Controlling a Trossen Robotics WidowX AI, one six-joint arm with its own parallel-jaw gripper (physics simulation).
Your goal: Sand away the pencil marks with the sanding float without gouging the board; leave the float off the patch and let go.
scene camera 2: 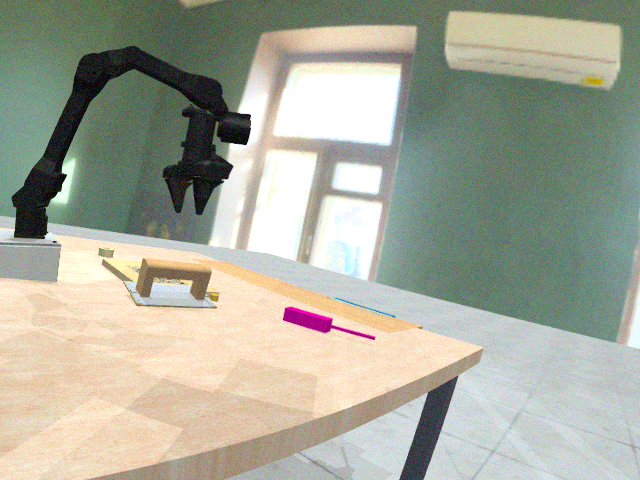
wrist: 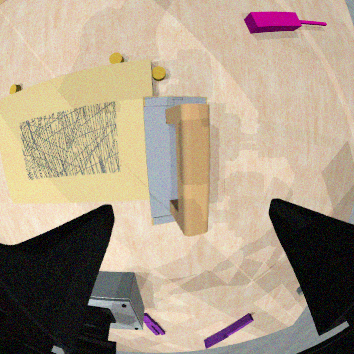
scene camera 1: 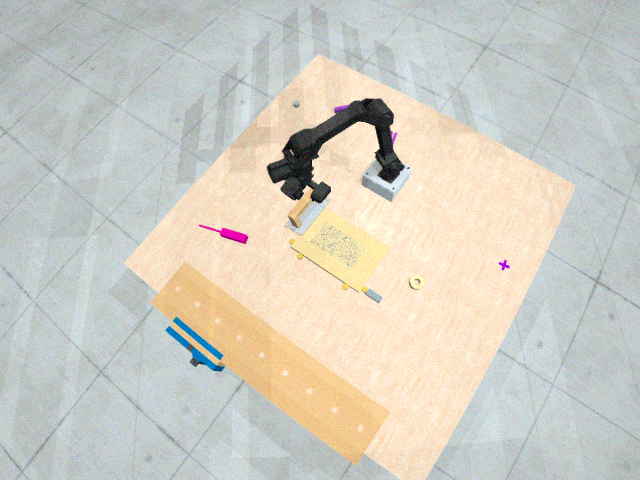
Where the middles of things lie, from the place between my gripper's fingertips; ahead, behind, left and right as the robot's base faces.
The sanding float (scene camera 2: 144, 292) is 14 cm below my hand and 1 cm behind it. The rest, counted from my hand: pale yellow board (scene camera 1: 356, 277) (22 cm below, 18 cm to the left, 2 cm ahead).
